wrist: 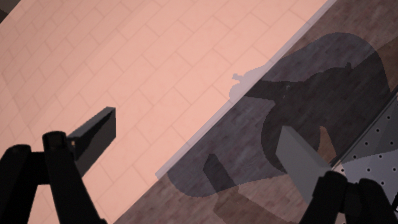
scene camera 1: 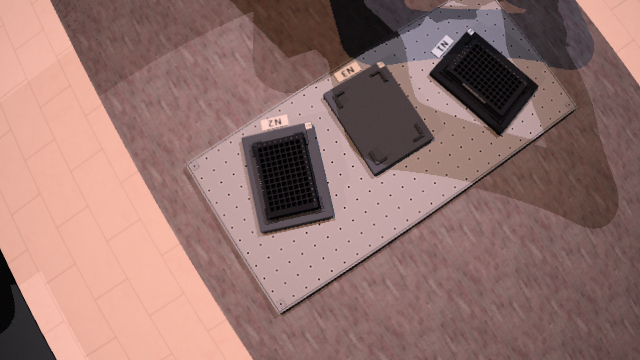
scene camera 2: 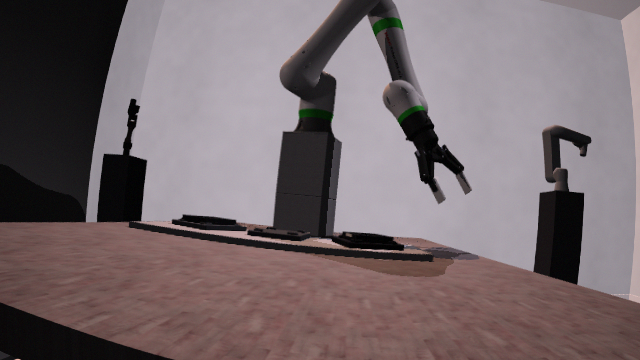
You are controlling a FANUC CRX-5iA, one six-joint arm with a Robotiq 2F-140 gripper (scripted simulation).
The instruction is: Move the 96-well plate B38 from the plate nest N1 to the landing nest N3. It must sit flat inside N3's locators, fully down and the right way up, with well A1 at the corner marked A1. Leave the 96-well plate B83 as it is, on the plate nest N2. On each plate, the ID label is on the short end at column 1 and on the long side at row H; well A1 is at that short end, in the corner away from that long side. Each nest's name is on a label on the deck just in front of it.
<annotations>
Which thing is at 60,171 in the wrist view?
My gripper.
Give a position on a plate nest N1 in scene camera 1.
455,89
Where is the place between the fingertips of my gripper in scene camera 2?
456,196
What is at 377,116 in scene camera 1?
A landing nest N3.
</annotations>
